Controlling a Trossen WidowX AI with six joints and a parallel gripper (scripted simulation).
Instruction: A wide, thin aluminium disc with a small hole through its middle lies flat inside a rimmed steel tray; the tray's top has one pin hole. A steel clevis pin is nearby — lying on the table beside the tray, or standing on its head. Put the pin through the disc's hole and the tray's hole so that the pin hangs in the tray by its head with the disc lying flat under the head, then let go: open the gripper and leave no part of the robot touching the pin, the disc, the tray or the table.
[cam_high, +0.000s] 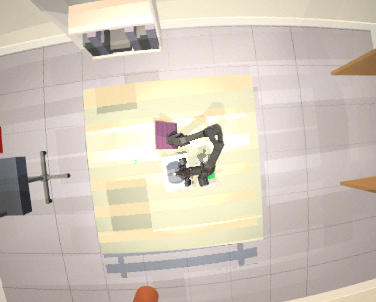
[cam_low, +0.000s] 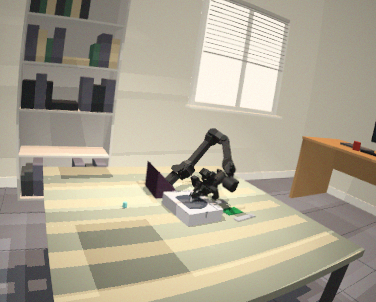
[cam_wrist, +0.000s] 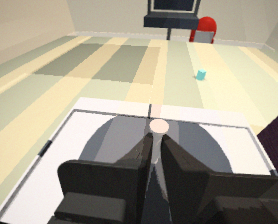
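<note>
Right now the steel clevis pin is 10 mm to the left of my gripper tip and 10 mm below it. Also, from my gripper tip: green flat square (10 mm ahead, 240 mm to the left, 90 mm below); rimmed tray (20 mm to the left, 40 mm below); grey aluminium disc (10 mm to the left, 30 mm below).
</note>
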